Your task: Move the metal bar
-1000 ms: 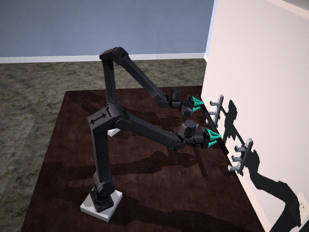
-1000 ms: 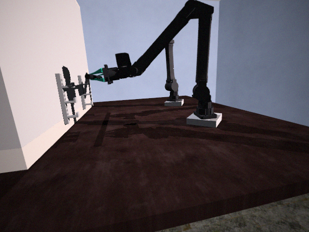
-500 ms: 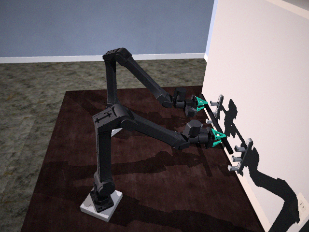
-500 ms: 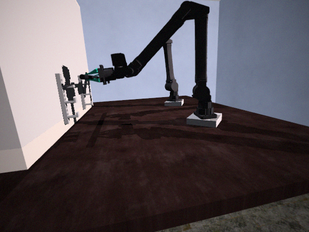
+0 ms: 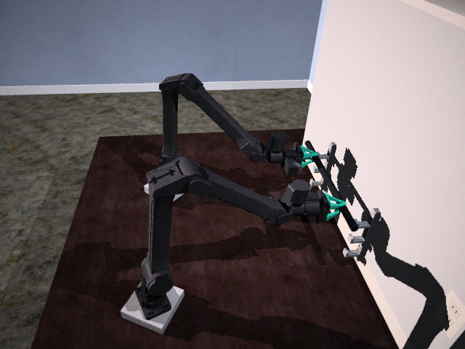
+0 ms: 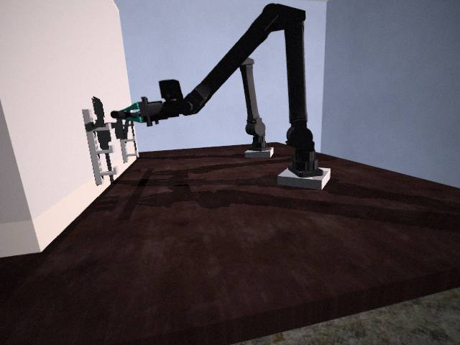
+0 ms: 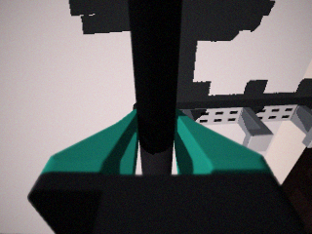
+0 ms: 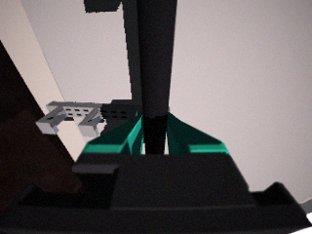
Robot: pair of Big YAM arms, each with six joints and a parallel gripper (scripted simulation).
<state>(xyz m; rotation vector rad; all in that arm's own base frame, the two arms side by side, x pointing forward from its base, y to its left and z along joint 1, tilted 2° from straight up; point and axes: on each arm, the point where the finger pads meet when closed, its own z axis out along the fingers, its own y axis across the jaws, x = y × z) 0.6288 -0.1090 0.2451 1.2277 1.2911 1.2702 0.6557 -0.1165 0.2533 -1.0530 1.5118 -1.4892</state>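
Right now the dark metal bar is 10 mm ahead of my left hand and 150 mm to the right of it. From my left hand the other things lie so: white wall: 260 mm ahead, 160 mm to the right, 180 mm above.
My right gripper is now 1 cm past the dark metal bar and 15 cm to the right of it. Round my right hand: white wall: 25 cm ahead, 14 cm to the left, 18 cm above.
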